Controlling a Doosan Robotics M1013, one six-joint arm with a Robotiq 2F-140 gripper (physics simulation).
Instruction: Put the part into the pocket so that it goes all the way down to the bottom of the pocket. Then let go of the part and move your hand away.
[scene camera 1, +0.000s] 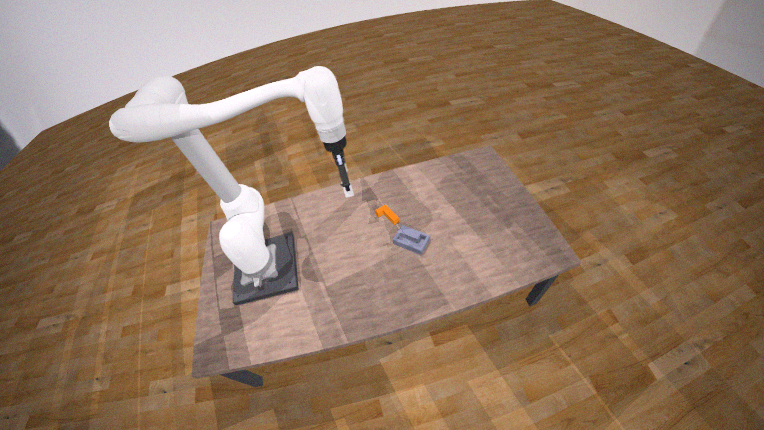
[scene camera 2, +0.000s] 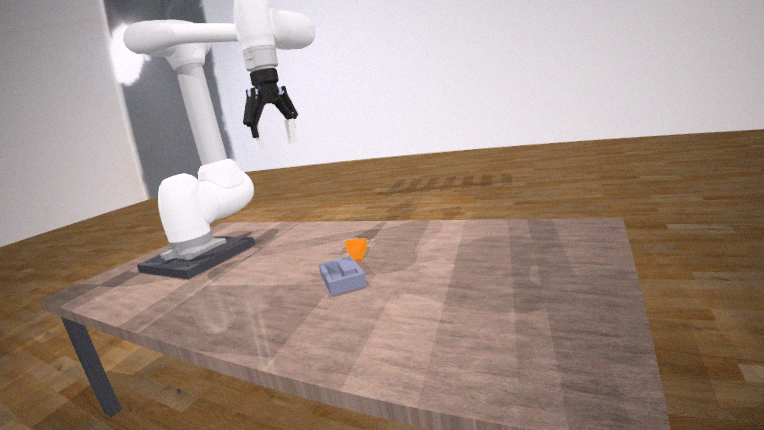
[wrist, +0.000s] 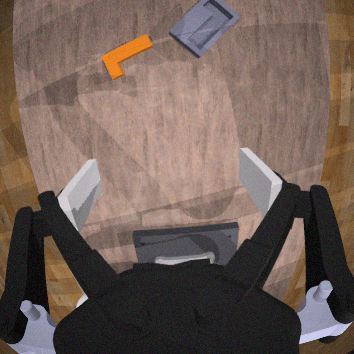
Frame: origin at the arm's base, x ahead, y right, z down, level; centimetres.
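Where they show: gripper, between the fingertips: (scene camera 2: 278, 146) (wrist: 168, 168); arm's base, origin of its link: (scene camera 1: 259, 265) (scene camera 2: 193, 249).
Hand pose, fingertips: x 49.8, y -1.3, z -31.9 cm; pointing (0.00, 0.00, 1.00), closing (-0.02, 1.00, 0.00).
Note:
Things, the pixels of their centre, and the offset from my fingertips. Level surfaces: height alone.
- orange L-shaped part, middle of its body: (wrist: 129, 56) (scene camera 2: 353, 250) (scene camera 1: 387, 216) dx +14.1, dy -7.0, dz +33.5 cm
- blue-grey block, middle of its body: (wrist: 204, 24) (scene camera 2: 341, 274) (scene camera 1: 411, 239) dx +20.5, dy +10.1, dz +33.2 cm
- wooden table, height of its surface: dz +35.0 cm
The orange L-shaped part (scene camera 1: 391, 215) (scene camera 2: 356, 248) (wrist: 131, 50) lies on the table, outside the pocket. The end of its long arm points toward the blue-grey block (scene camera 1: 408, 247) (scene camera 2: 348, 286) (wrist: 184, 39), with a small gap between them. The block has the pocket in its top, around a raised middle piece; in the wrist view the block's top edge is cut off. My gripper (scene camera 1: 348, 190) (scene camera 2: 275, 141) (wrist: 168, 168) is open and empty, its pale fingers wide apart. It hangs high above the table, on the robot-base side of the part.
The wooden table (scene camera 1: 481, 213) (scene camera 2: 481, 347) (wrist: 175, 125) carries everything. The arm's dark base plate (scene camera 1: 287, 259) (scene camera 2: 160, 270) (wrist: 165, 246) is bolted at one end. Arm shadows cross the table near the part.

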